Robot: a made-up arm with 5 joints.
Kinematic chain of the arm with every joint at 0, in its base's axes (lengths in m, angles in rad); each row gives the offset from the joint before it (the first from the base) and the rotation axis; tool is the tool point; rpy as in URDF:
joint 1: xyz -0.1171 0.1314 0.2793 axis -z
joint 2: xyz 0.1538 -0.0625 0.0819 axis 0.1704 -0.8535 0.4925
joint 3: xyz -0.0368 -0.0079 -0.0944 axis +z
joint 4: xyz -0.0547 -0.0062 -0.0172 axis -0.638 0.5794 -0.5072
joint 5: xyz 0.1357 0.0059 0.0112 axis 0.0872 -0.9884 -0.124
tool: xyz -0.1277 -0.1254 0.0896 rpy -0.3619 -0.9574 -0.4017
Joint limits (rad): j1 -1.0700..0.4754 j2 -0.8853..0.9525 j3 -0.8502..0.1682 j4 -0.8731..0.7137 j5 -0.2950..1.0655
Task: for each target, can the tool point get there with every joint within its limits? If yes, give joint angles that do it. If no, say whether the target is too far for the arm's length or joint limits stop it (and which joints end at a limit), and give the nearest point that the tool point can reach.
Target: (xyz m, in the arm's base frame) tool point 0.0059 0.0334 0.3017
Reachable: yes | joints -0.9536 -0.1272 -0.4883 -0.3815 0.2422
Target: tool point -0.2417 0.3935 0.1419
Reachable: no: joint limits stop it (at a limit: joint 1, joint 3, joint 5) | nearest point -0.1990 0.1372 0.2897 | short by 0.299 m
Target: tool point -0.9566 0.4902 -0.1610
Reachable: no: too far | nearest point -0.2057 0.1053 0.2533 | short by 0.940 m
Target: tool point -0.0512 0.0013 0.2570
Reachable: yes | joints -0.2891 0.3894 -0.6525 0.0779 0.3030
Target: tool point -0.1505 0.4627 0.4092
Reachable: no: joint limits stop it (at a limit: joint 1, joint 2, joint 3, joint 4, joint 5) | nearest point -0.1463 0.1890 0.3984 | short by 0.274 m
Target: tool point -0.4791 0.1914 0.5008
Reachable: no: joint limits stop it (at a limit: joint 1, joint 2, joint 5) | nearest point -0.2232 0.1025 0.3949 | short by 0.291 m
